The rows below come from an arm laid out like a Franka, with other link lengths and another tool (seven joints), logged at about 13 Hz.
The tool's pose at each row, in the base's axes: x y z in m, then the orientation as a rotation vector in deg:
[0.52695 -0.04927 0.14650 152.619 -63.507 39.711]
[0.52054 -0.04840 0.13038 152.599 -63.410 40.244]
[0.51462 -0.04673 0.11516 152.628 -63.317 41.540]
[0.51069 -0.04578 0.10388 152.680 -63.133 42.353]
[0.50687 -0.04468 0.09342 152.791 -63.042 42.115]
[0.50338 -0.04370 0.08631 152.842 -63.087 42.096]
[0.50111 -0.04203 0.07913 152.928 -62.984 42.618]
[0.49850 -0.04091 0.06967 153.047 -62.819 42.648]
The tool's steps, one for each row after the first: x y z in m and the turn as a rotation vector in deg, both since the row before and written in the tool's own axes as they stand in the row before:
[-0.01224 0.00419 0.01159 0.207 0.304 -0.006]
[-0.01206 0.00330 0.01064 0.595 0.671 0.080]
[-0.00857 0.00242 0.00802 0.385 0.425 -0.036]
[-0.00825 0.00226 0.00722 -0.032 -0.158 -0.093]
[-0.00628 0.00198 0.00451 0.039 -0.042 0.027]
[-0.00600 0.00064 0.00481 0.293 0.244 -0.015]
[-0.00703 0.00139 0.00680 0.086 -0.012 -0.114]

